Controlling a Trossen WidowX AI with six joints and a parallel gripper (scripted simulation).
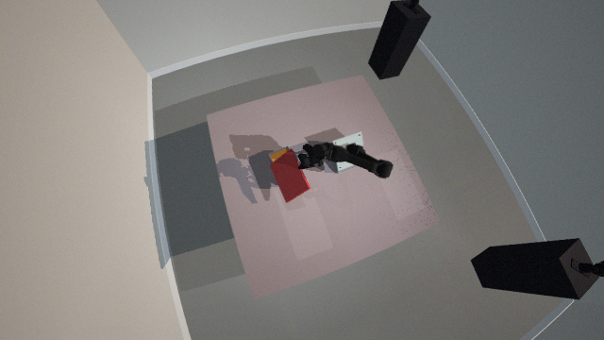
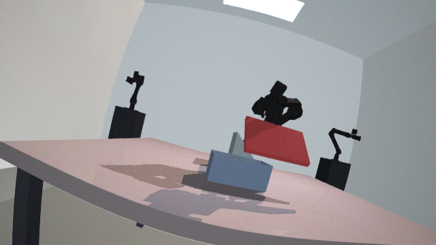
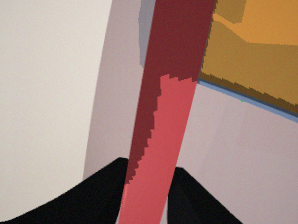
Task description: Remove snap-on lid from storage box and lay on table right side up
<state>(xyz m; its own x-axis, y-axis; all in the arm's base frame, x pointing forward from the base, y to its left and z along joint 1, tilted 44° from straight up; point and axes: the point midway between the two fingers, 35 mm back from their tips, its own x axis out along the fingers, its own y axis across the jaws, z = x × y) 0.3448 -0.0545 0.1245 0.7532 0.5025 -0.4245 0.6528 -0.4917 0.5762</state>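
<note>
My gripper tip is 60 mm short of the lid and 50 mm above it. Round my gripper tip: blue storage box 190 mm below, 110 mm to the right, 50 mm ahead.
</note>
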